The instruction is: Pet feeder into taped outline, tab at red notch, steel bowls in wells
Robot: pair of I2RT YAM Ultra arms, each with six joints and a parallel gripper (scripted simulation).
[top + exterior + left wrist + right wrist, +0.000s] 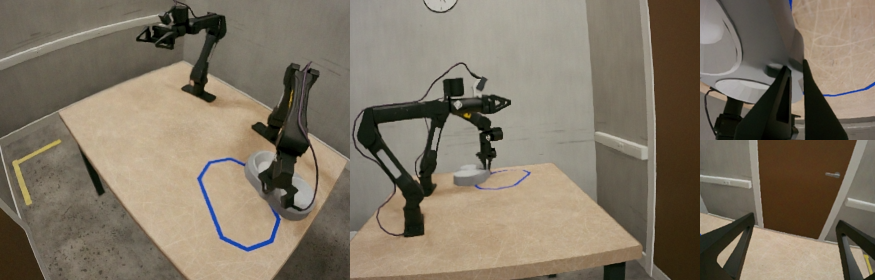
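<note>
Right now the pet feeder is 80 mm behind my left hand, 20 mm to the left of it and 20 mm below it. The rest, counted from my left hand: steel bowl (100 mm to the left, 80 mm behind, 10 mm below); then blue taped outline (70 mm ahead, 60 mm to the right, 40 mm below).
</note>
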